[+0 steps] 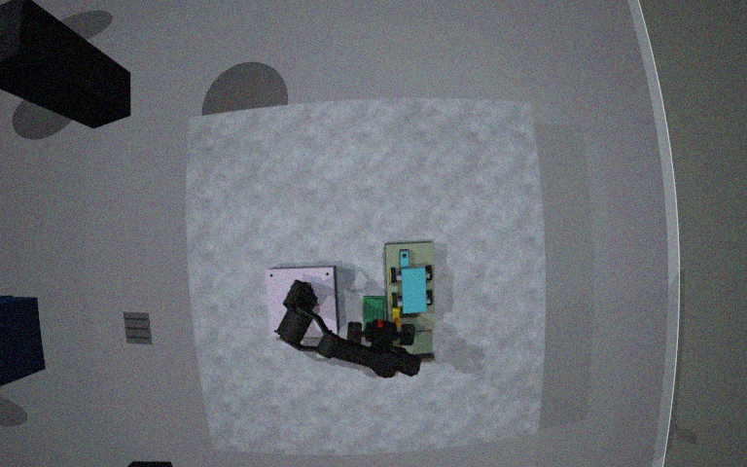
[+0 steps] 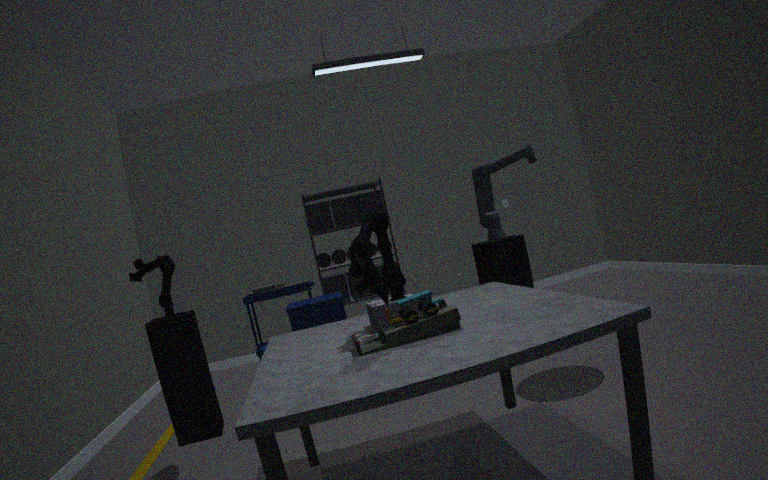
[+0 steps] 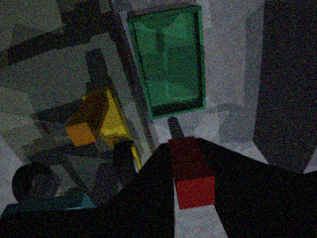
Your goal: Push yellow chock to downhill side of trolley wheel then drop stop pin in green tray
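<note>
My gripper tip is now right at the red-headed stop pin. The rest, counted from my gripper tip: trolley 120 mm ahead, 80 mm to the left, 30 mm below; yellow chock 60 mm ahead, 50 mm below; green tray 140 mm below, 10 mm behind.
</note>
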